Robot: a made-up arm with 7 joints. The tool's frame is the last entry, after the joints. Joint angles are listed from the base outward.
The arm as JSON. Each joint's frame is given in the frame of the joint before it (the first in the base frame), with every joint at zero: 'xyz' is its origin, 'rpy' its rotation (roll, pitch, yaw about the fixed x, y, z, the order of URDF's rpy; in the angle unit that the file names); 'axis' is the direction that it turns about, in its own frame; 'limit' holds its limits. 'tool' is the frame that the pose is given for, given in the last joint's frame.
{
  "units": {
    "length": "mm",
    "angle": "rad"
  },
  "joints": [
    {
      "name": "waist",
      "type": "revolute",
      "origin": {
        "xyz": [
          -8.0,
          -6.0,
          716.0
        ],
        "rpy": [
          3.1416,
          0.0,
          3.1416
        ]
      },
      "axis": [
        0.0,
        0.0,
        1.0
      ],
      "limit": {
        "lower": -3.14,
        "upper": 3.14
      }
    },
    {
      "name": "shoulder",
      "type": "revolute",
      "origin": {
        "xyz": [
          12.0,
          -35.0,
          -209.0
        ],
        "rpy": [
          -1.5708,
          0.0,
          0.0
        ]
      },
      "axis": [
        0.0,
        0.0,
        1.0
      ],
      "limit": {
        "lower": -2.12,
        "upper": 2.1
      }
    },
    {
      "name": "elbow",
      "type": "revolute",
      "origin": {
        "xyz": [
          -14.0,
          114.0,
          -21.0
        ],
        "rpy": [
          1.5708,
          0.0,
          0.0
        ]
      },
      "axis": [
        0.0,
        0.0,
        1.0
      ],
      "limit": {
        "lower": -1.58,
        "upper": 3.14
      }
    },
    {
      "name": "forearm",
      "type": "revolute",
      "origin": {
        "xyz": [
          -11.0,
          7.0,
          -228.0
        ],
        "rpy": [
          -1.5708,
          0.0,
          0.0
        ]
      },
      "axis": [
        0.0,
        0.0,
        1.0
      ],
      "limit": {
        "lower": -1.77,
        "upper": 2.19
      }
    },
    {
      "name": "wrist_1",
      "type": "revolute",
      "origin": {
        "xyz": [
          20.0,
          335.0,
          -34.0
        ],
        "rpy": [
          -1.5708,
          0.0,
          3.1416
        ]
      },
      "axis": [
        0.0,
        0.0,
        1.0
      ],
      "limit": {
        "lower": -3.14,
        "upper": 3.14
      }
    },
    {
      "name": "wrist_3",
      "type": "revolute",
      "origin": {
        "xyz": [
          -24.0,
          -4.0,
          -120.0
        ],
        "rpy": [
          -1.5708,
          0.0,
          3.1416
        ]
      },
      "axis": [
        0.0,
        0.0,
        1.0
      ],
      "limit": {
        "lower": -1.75,
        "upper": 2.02
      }
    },
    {
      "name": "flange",
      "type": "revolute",
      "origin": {
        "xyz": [
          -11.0,
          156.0,
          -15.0
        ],
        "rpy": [
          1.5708,
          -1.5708,
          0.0
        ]
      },
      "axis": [
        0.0,
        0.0,
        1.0
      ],
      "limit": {
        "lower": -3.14,
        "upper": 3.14
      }
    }
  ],
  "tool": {
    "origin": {
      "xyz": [
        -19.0,
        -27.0,
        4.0
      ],
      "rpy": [
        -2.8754,
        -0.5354,
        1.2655
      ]
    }
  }
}
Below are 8 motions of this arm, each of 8 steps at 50 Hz.
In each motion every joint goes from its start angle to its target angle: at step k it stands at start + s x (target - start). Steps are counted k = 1, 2, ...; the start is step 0. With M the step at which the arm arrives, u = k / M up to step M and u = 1 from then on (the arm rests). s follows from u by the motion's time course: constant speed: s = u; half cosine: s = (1 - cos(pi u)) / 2; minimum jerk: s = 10 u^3 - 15 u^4 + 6 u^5.
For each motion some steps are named. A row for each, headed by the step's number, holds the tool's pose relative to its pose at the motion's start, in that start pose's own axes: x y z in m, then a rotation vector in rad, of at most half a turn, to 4 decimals.
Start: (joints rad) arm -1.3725 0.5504 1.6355 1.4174 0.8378 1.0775 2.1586
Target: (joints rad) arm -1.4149 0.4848 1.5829 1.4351 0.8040 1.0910 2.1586
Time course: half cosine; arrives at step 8
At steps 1, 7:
1: -0.0004 -0.0008 -0.0007 0.0024 -0.0035 0.0028
7: -0.0093 -0.0193 -0.0198 0.0615 -0.0879 0.0682

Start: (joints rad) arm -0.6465 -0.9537 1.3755 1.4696 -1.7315 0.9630 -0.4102
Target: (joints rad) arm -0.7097 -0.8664 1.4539 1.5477 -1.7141 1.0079 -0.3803
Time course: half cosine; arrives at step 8
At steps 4, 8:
4: -0.0329 -0.0329 -0.0080 0.0411 -0.0428 0.0538
8: -0.0618 -0.0666 -0.0172 0.0824 -0.0836 0.1068

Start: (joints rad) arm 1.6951 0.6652 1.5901 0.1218 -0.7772 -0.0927 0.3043
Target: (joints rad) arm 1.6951 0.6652 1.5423 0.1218 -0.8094 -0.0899 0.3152
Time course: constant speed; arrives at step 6
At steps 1, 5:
1: 0.0007 -0.0004 0.0006 -0.0054 0.0038 0.0095
5: 0.0037 -0.0017 0.0028 -0.0270 0.0189 0.0473

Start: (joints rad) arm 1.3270 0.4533 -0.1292 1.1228 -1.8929 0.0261 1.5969
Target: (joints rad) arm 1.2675 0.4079 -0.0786 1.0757 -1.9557 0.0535 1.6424
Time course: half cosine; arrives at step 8
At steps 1, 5, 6, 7, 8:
1: -0.0010 0.0018 -0.0016 -0.0027 -0.0027 -0.0015
5: -0.0183 0.0328 -0.0298 -0.0504 -0.0490 -0.0268
6: -0.0223 0.0404 -0.0372 -0.0625 -0.0606 -0.0329
7: -0.0250 0.0455 -0.0422 -0.0707 -0.0684 -0.0370
8: -0.0259 0.0472 -0.0440 -0.0735 -0.0711 -0.0384

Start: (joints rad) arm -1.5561 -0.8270 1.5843 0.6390 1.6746 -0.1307 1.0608
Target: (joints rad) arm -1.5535 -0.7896 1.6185 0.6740 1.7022 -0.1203 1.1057
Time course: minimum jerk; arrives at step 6
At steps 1, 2, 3, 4, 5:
1: -0.0009 0.0000 -0.0005 0.0013 -0.0021 -0.0037
2: -0.0052 0.0001 -0.0028 0.0075 -0.0124 -0.0221
3: -0.0122 0.0004 -0.0067 0.0180 -0.0295 -0.0526
4: -0.0190 0.0009 -0.0106 0.0287 -0.0466 -0.0832
5: -0.0230 0.0012 -0.0130 0.0353 -0.0568 -0.1015

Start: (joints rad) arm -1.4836 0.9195 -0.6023 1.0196 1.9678 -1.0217 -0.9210
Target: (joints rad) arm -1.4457 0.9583 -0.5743 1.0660 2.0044 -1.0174 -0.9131
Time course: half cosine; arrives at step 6
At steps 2, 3, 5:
2: 0.0168 -0.0003 0.0035 -0.0024 0.0213 0.0080
3: 0.0335 -0.0003 0.0068 -0.0052 0.0423 0.0162
5: 0.0626 0.0004 0.0118 -0.0108 0.0783 0.0305

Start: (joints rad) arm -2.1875 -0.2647 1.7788 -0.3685 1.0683 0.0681 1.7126
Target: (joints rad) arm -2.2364 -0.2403 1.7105 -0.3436 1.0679 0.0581 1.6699
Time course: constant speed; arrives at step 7
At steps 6, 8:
6: -0.0129 0.0046 -0.0104 -0.0876 0.0079 0.1082
8: -0.0151 0.0052 -0.0122 -0.1022 0.0092 0.1263

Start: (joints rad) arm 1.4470 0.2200 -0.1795 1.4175 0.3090 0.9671 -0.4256
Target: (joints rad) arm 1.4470 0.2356 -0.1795 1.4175 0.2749 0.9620 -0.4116
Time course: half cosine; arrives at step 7
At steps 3, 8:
3: -0.0006 0.0024 0.0043 -0.0067 0.0102 -0.0053
8: -0.0014 0.0062 0.0111 -0.0173 0.0263 -0.0134

